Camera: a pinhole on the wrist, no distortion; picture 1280 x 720 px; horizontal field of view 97.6 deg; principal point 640.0 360.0 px. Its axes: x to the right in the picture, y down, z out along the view. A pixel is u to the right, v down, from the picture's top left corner.
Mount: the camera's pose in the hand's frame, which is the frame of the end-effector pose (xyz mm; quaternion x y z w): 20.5 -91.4 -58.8 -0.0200 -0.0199 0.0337 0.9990
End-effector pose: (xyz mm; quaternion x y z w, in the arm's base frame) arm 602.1 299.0 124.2 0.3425 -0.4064 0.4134 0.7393
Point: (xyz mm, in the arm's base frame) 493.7 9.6 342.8
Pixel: 723.1 465.5
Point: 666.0 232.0 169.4
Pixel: 754.8 398.7
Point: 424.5 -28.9 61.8
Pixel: 311.3 509.4
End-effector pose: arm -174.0 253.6 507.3 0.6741 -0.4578 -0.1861 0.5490
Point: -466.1 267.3 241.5
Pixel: 280.1 317.3
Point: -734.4 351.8 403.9
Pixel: 201.2 636.1
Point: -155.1 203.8 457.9
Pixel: 787.2 563.3
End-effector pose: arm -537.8 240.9 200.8 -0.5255 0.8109 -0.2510 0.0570
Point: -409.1 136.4 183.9
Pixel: 695.1 186.7
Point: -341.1 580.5 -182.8
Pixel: outside the picture
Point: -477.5 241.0 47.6
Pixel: 494.2 637.4
